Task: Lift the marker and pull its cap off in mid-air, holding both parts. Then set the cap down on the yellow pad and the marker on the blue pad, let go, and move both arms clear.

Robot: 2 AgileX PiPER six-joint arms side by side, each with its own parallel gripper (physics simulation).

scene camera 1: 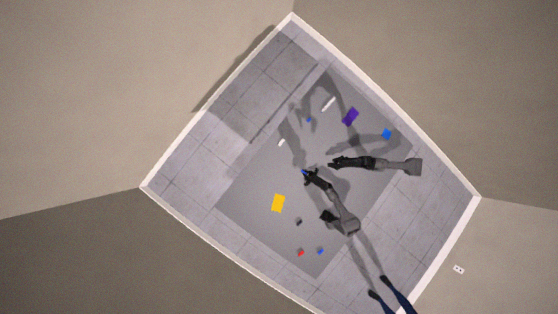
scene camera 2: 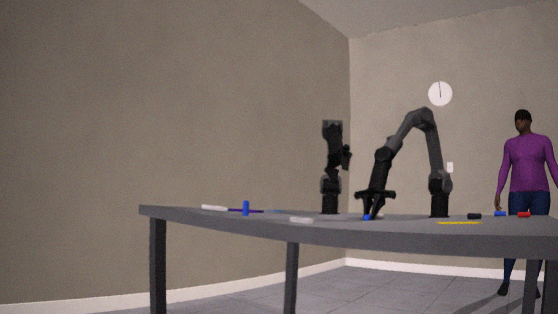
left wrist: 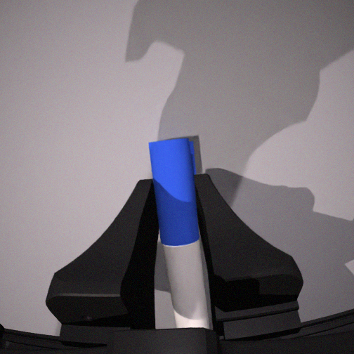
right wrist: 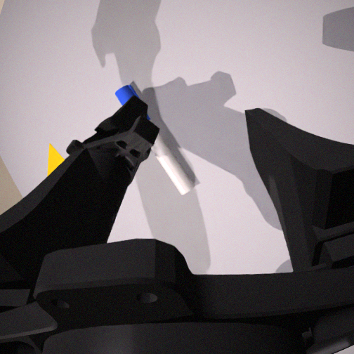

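The marker, a white body [left wrist: 185, 285] [right wrist: 175, 172] with a blue cap [scene camera 1: 304, 172] [scene camera 2: 366, 217] [left wrist: 175, 200] [right wrist: 126, 94] on it, lies at table height. My left gripper [scene camera 1: 307, 175] [scene camera 2: 370, 212] [left wrist: 175, 193] is shut on the marker at its cap, one finger against each side. My right gripper [scene camera 1: 330, 163] [right wrist: 168, 147] is open, above and to the right of the left gripper in scene camera 1. The yellow pad [scene camera 1: 278, 203] [scene camera 2: 459, 222] [right wrist: 54, 162] lies left of the left arm in scene camera 1. The blue pad [scene camera 1: 386, 134] lies above the right arm's base there.
In scene camera 1 a purple pad [scene camera 1: 350, 116], a long white piece [scene camera 1: 328, 104], an upright blue cylinder [scene camera 1: 308, 119] [scene camera 2: 245, 208] and a white block [scene camera 1: 281, 142] [scene camera 2: 301, 219] lie above the arms. Black [scene camera 1: 299, 221], red [scene camera 1: 300, 253] and blue [scene camera 1: 320, 251] cylinders lie below the yellow pad.
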